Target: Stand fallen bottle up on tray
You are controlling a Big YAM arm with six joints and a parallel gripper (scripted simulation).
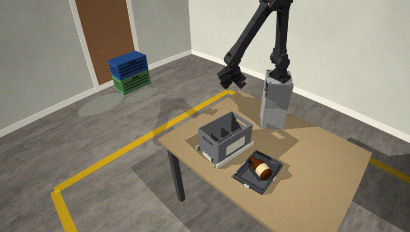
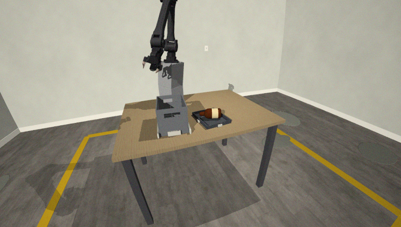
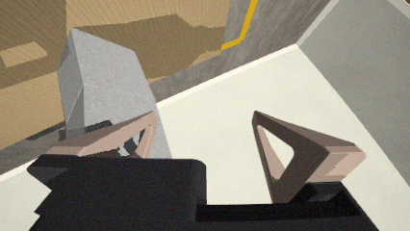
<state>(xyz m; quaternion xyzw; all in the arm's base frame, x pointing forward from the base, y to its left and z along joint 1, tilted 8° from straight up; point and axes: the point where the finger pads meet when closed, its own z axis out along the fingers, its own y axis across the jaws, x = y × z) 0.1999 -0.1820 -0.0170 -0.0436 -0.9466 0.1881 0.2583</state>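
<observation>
Right now the brown bottle is 210 mm ahead of my hand, 380 mm to the left of it and 320 mm below it. The rest, counted from my hand: dark tray (220 mm ahead, 390 mm to the left, 350 mm below); grey crate (210 mm ahead, 110 mm to the left, 280 mm below).
</observation>
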